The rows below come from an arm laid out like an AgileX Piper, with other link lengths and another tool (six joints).
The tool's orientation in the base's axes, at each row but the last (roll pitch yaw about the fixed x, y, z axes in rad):
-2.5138 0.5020 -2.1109
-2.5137 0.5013 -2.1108
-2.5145 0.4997 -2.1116
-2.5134 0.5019 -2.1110
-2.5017 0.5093 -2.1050
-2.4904 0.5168 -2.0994
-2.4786 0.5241 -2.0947
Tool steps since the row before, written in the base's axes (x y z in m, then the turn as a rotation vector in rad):
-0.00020 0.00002 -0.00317 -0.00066 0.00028 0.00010
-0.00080 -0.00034 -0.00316 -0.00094 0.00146 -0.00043
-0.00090 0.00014 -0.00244 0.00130 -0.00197 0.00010
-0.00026 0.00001 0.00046 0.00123 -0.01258 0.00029
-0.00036 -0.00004 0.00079 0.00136 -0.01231 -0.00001
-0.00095 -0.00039 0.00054 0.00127 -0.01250 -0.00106
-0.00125 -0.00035 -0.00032 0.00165 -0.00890 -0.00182
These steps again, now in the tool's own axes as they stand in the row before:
0.00160 0.00176 0.00211 0.00004 0.00050 -0.00053
0.00214 0.00184 0.00167 -0.00047 0.00170 -0.00031
0.00147 0.00184 0.00111 0.00085 -0.00206 0.00078
-0.00011 -0.00009 -0.00051 0.00876 -0.00911 0.00026
-0.00020 -0.00024 -0.00081 0.00865 -0.00884 0.00058
0.00044 -0.00003 -0.00107 0.00935 -0.00837 0.00123
0.00096 0.00060 -0.00071 0.00687 -0.00578 0.00215

